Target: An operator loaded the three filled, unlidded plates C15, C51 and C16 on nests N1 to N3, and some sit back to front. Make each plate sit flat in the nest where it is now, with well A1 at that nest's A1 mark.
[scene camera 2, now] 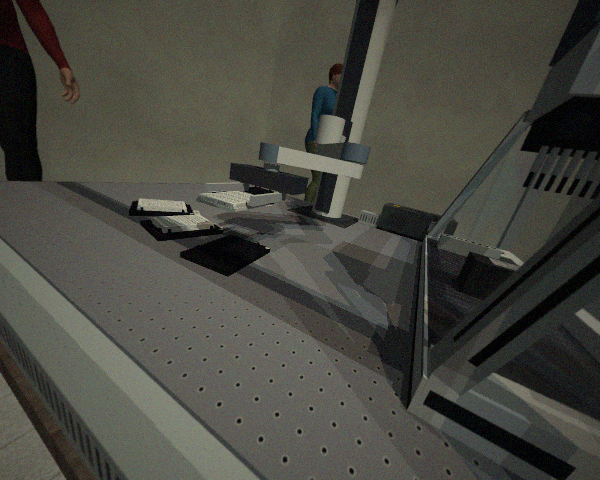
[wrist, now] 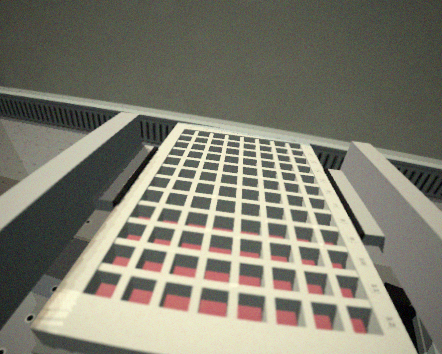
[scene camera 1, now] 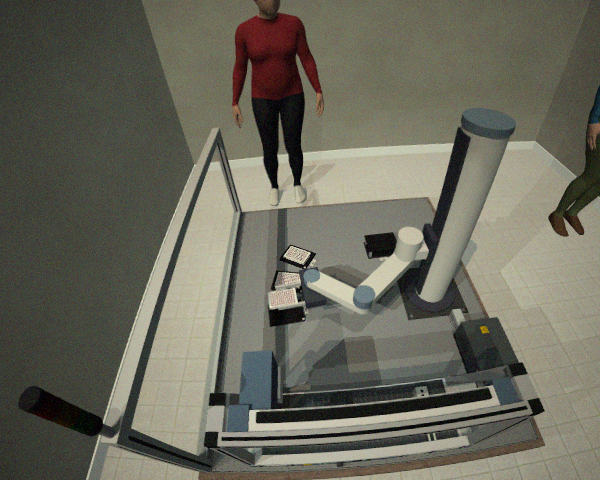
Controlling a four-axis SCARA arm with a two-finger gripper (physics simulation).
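Note:
My gripper (scene camera 1: 284,298) (scene camera 2: 233,197) (wrist: 242,146) is shut on a white filled plate (scene camera 1: 281,299) (scene camera 2: 222,200) (wrist: 227,204) by its long sides and holds it above the nearest nest (scene camera 1: 286,316) (scene camera 2: 227,254), whose black top is bare. In the wrist view the plate's wells show pink liquid, and number 12 is at the near right corner. A second plate (scene camera 1: 288,278) (scene camera 2: 182,221) rests on the middle nest (scene camera 2: 155,233), and a third plate (scene camera 1: 298,255) (scene camera 2: 162,205) on the farthest nest (scene camera 2: 134,207). Plate names and A1 marks are too small to read.
A black block (scene camera 1: 380,244) stands beside the arm's column (scene camera 1: 462,215). A blue box (scene camera 1: 257,377) stands on the near left side, and a dark grey box (scene camera 1: 484,342) (scene camera 2: 407,220) on the right. A person in red (scene camera 1: 275,55) stands behind the table.

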